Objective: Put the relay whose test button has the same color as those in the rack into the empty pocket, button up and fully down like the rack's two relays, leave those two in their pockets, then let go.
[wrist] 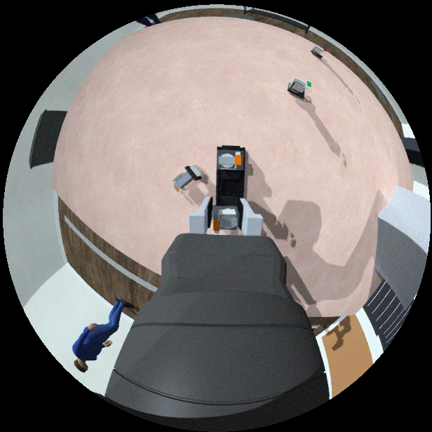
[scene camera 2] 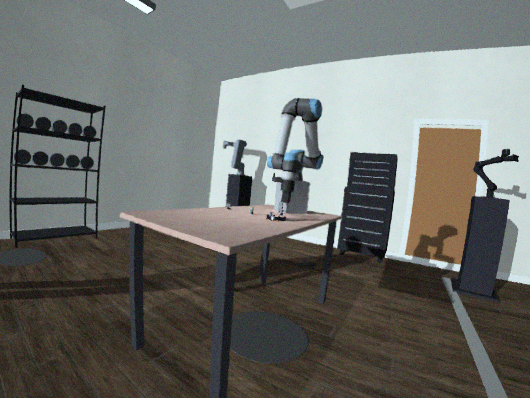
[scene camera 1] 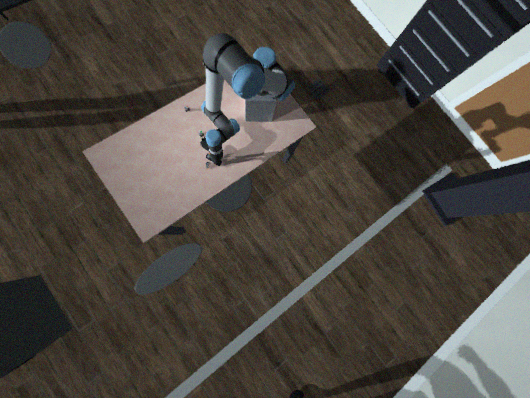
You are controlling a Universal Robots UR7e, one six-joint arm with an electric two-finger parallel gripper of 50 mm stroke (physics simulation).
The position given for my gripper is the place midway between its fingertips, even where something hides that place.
I see my gripper (wrist: 224, 206) and a black rack (wrist: 229, 183).
